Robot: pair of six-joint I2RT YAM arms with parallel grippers.
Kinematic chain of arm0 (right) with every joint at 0, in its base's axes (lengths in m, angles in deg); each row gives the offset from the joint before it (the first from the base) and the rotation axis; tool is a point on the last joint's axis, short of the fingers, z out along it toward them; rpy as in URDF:
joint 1: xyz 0 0 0.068 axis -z
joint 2: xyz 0.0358 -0.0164 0.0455 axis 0.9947 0.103 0
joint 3: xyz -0.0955 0.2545 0.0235 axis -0.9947 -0.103 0
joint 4: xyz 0.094 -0.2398 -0.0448 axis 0.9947 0.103 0
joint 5: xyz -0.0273 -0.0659 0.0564 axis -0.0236 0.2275 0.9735
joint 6: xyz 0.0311 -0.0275 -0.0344 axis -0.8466 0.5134 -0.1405
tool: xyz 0 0 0 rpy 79.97 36.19 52.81
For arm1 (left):
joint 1: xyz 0 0 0.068 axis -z
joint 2: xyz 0.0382 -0.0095 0.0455 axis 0.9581 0.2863 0
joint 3: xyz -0.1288 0.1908 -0.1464 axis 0.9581 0.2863 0
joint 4: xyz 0.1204 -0.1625 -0.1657 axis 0.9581 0.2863 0
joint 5: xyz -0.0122 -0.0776 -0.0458 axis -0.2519 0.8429 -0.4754
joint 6: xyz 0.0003 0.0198 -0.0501 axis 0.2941 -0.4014 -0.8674
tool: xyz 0 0 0 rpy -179.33 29.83 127.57
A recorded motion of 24 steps. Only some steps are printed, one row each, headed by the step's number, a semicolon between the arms.
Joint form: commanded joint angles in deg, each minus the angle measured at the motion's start. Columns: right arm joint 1, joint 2, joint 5, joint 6, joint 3, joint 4; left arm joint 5, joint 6, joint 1, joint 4, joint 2, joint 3.
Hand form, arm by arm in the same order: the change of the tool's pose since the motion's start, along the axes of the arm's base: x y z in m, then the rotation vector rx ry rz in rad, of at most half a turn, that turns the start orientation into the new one. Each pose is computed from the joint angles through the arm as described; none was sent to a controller.
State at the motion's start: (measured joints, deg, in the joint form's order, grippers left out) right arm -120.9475 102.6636 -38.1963 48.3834 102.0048 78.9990; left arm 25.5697 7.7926 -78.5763 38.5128 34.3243 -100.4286
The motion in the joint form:
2: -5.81 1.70 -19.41 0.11 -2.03 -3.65; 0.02 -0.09 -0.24 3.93 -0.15 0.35
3: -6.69 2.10 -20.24 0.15 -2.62 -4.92; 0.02 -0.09 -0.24 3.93 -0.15 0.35
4: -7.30 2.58 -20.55 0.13 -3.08 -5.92; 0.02 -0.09 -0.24 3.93 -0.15 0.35
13: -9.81 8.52 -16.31 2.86 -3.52 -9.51; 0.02 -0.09 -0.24 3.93 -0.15 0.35
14: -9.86 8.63 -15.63 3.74 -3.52 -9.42; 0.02 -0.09 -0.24 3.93 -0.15 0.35
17: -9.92 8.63 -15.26 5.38 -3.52 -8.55; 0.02 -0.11 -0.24 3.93 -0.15 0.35
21: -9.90 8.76 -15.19 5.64 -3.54 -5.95; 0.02 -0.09 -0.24 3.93 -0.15 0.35
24: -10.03 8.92 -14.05 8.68 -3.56 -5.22; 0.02 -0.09 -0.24 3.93 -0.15 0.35
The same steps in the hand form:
2: -0.0150 0.0239 -0.0194 -0.2400 -0.1981 -0.0329; -0.0042 -0.0001 -0.0078 -0.0082 0.0721 0.0048
3: -0.0180 0.0287 -0.0239 -0.2454 -0.2121 -0.0236; -0.0042 -0.0001 -0.0078 -0.0082 0.0721 0.0048
4: -0.0200 0.0324 -0.0286 -0.2472 -0.2173 -0.0158; -0.0042 -0.0001 -0.0078 -0.0082 0.0721 0.0048
13: -0.0268 0.0544 -0.0681 -0.2365 -0.1591 0.1082; -0.0042 -0.0001 -0.0078 -0.0082 0.0721 0.0048
14: -0.0274 0.0549 -0.0689 -0.2337 -0.1546 0.1282; -0.0042 -0.0001 -0.0078 -0.0082 0.0721 0.0048
17: -0.0290 0.0542 -0.0695 -0.2451 -0.1493 0.1602; -0.0042 -0.0001 -0.0078 -0.0084 0.0721 0.0050
21: -0.0321 0.0507 -0.0721 -0.2771 -0.1146 0.1712; -0.0042 -0.0001 -0.0078 -0.0082 0.0721 0.0048
24: -0.0342 0.0508 -0.0736 -0.2821 -0.1081 0.2321; -0.0042 -0.0001 -0.0078 -0.0082 0.0721 0.0048

